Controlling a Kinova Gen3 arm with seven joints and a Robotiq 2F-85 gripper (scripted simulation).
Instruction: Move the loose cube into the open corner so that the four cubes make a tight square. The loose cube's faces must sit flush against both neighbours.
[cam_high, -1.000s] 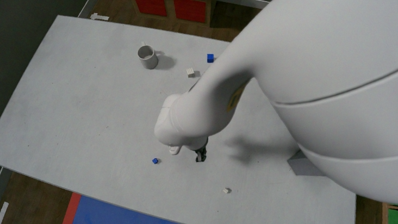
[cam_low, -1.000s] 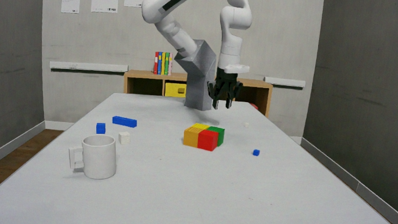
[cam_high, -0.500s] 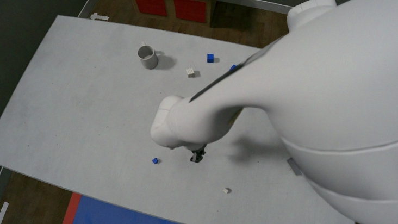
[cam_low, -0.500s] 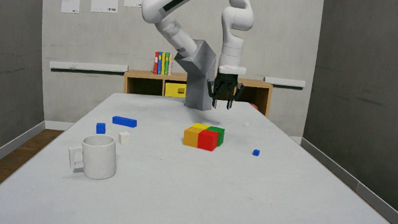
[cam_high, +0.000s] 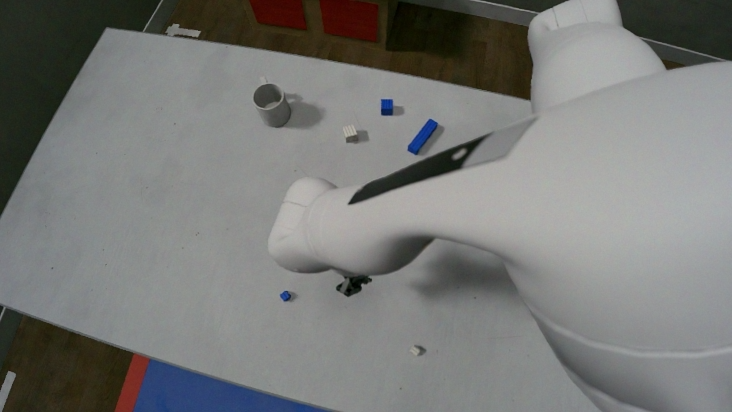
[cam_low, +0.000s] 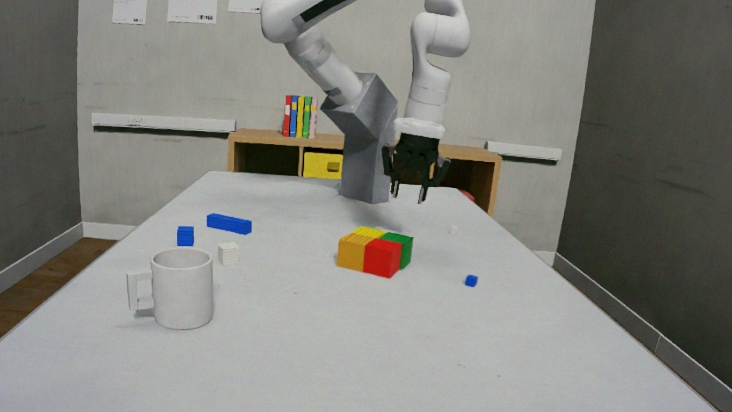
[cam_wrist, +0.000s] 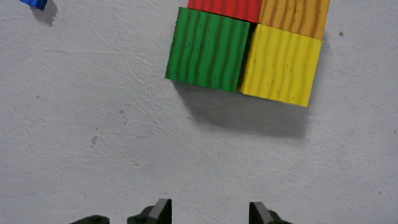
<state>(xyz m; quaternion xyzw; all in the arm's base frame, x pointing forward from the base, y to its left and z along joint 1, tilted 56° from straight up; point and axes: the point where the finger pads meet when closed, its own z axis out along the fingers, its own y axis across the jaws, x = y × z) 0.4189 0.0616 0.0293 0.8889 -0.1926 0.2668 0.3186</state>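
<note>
Right now the green cube is 80 mm ahead of my hand, 50 mm to the right of it and 90 mm below it. Round my hand: yellow cube: 40 mm ahead, 90 mm to the right, 90 mm below; then red cube: 110 mm ahead, 90 mm to the right, 90 mm below; then orange cube: 70 mm ahead, 130 mm to the right, 90 mm below.
</note>
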